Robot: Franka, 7 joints.
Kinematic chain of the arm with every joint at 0, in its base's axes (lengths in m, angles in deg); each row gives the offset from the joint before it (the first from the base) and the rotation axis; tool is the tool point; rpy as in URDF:
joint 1: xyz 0 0 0.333 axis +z
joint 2: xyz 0 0 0 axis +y
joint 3: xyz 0 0 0.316 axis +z
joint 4: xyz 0.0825 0 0 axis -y
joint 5: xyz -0.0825 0 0.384 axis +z
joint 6: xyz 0 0 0 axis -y
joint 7: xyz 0.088 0 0 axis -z
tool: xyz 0 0 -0.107 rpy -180 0 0
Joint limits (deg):
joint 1: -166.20..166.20
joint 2: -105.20..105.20
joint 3: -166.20..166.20
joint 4: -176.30..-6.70
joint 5: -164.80..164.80
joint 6: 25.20..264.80
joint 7: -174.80..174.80
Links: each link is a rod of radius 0.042 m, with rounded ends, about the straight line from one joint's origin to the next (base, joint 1, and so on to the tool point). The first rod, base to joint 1, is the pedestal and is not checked.
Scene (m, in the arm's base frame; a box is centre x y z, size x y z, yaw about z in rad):
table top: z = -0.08
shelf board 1: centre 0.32 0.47 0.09 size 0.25 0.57 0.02 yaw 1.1
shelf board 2: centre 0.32 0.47 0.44 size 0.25 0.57 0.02 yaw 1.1
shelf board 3: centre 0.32 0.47 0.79 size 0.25 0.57 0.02 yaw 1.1
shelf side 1: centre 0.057 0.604 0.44 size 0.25 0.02 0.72 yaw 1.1
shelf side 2: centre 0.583 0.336 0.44 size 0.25 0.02 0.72 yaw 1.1
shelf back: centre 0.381 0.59 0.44 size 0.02 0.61 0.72 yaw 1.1
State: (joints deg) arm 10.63 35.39 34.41 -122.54 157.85 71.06 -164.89
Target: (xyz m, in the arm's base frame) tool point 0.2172 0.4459 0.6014
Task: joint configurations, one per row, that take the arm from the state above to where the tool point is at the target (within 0.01 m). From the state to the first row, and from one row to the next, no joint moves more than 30 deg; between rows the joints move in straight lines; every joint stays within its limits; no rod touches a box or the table.
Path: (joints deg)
1: 4.08 18.79 28.23 -148.44 156.11 57.94 -164.89
2: -2.47 2.18 22.05 -174.33 154.37 44.82 -164.89
3: -29.76 -15.72 9.40 -169.76 149.11 41.55 -164.89
4: -57.05 -33.61 -3.26 -165.18 143.86 38.28 -164.89
5: -84.33 -51.51 -15.91 -160.60 138.60 35.01 -164.89
6: -111.62 -69.41 -28.57 -156.02 133.35 31.74 -164.89
7: -138.91 -87.30 -41.22 -151.44 128.10 28.47 -164.89
8: -166.20 -105.20 -53.88 -146.86 122.84 25.20 -164.89
9: -159.11 -105.20 -48.31 -134.41 143.82 25.20 -164.89
10: -152.03 -105.20 -42.75 -121.97 164.80 25.20 -164.89

